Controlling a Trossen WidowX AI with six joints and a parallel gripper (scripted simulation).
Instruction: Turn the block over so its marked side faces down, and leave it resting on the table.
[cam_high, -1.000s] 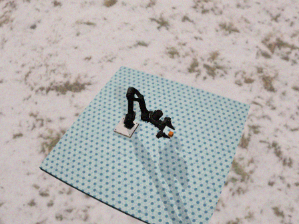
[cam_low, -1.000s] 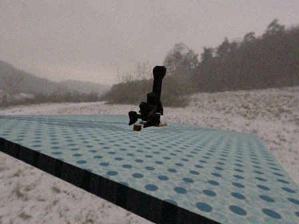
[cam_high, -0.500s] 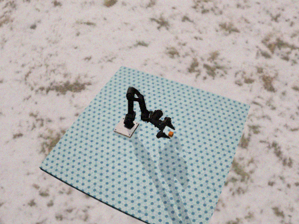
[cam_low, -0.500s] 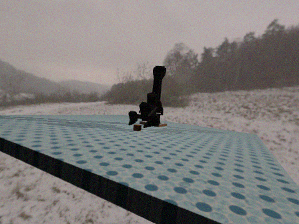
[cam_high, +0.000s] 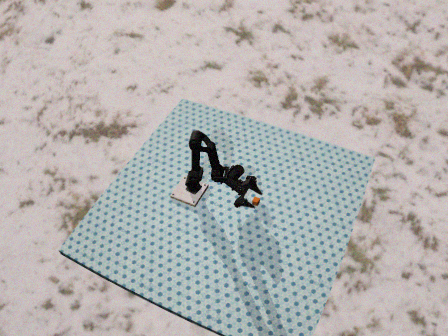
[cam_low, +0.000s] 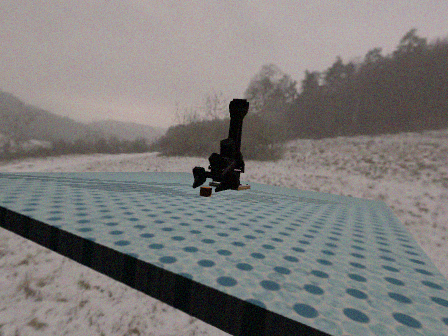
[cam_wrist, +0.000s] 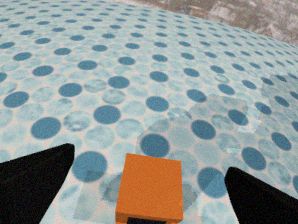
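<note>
Now: the block 2 cm behind my gripper tip and 1 cm below it.
</note>
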